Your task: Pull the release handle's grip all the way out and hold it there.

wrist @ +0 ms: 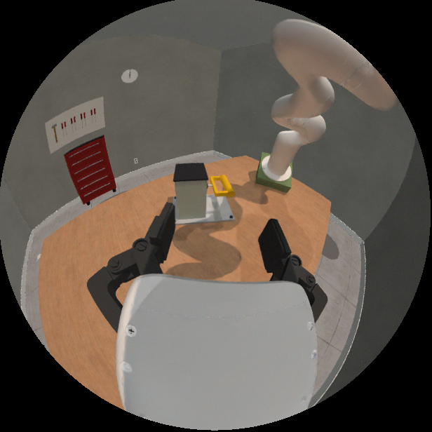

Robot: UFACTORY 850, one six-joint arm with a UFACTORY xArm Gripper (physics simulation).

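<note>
The release handle's yellow grip (230,186) is a D-shaped loop on the right side of an upright cream box with a black top (191,191). A short rod joins the grip to the box near its upper part. The box stands on a light grey base plate (220,210). My gripper (221,222) is wide open, its two black fingers apart and touching nothing. In the wrist view the box and the grip show beyond the fingertips, and the grip lies between the two fingers in the picture, some way off.
The wooden table (100,240) carries the box and its plate. The arm's green base block (274,183) stands at the table's back right, with the pale arm rising above it. A red tool cabinet (91,170) stands beyond the table at the left, by the wall.
</note>
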